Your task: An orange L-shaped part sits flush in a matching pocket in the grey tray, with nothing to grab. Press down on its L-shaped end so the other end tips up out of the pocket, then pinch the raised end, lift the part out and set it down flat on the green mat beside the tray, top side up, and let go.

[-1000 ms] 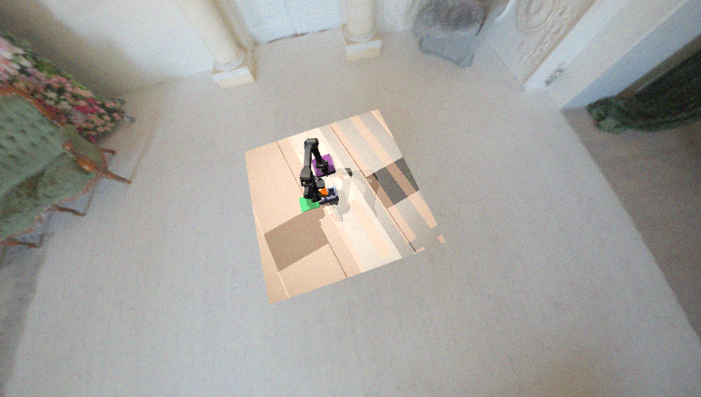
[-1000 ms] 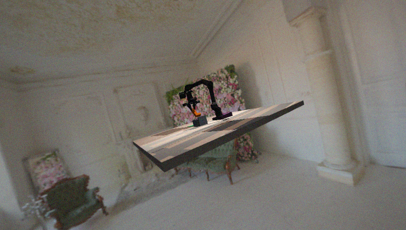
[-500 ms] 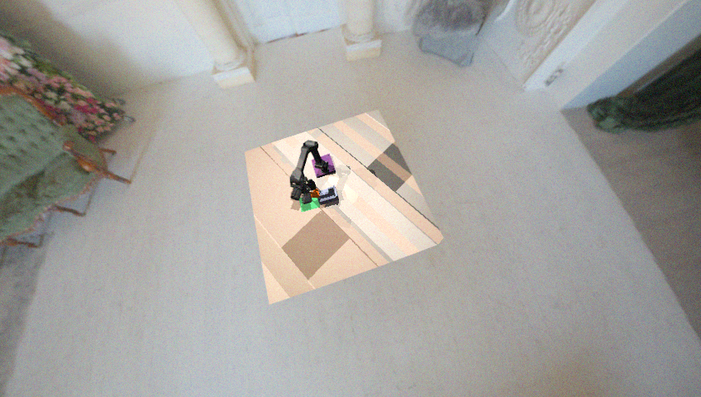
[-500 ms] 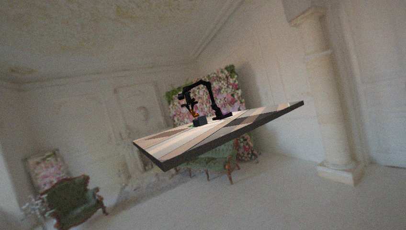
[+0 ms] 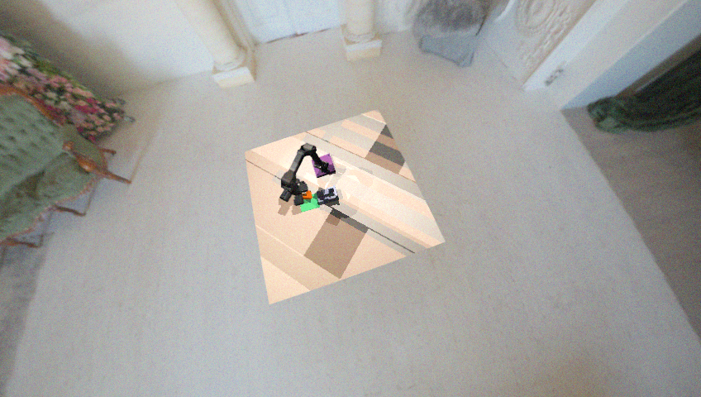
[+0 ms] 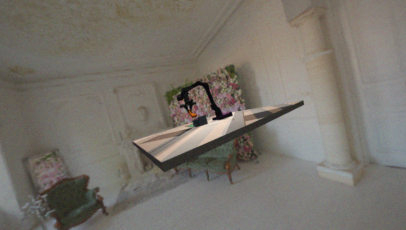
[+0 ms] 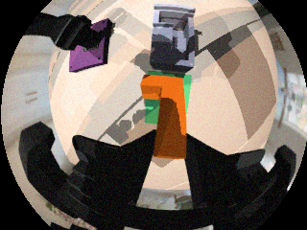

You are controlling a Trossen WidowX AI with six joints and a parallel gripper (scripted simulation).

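Right now my gripper tip is 2 cm to the right of the green mat and 17 cm above it. The rest, counted from my gripper tip: grey tray (1 cm behind, 18 cm to the left, 17 cm below); orange L-shaped part (2 cm behind, 3 cm to the left, 3 cm below).
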